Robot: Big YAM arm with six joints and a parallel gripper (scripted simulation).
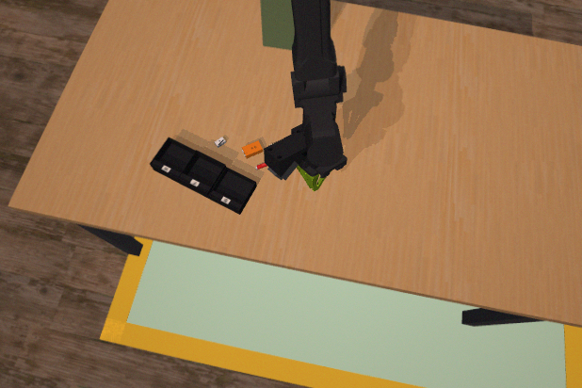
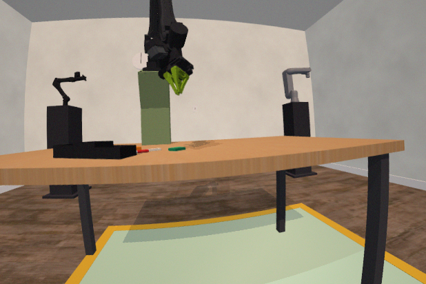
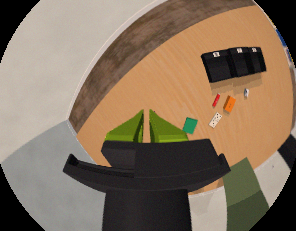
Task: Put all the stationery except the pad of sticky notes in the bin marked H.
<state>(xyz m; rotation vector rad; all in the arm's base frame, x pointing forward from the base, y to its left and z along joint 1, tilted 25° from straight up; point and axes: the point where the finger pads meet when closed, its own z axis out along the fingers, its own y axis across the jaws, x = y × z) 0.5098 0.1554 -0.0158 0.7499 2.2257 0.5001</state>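
Right now my hand is 120 mm past the orange block, 180 mm to the left of it and 180 mm above it. From my hand the other things lie so: green pad 130 mm behind, 20 mm to the right, 180 mm below; white domino 160 mm behind, 110 mm to the right, 180 mm below; red stick 90 mm behind, 140 mm to the right, 180 mm below.
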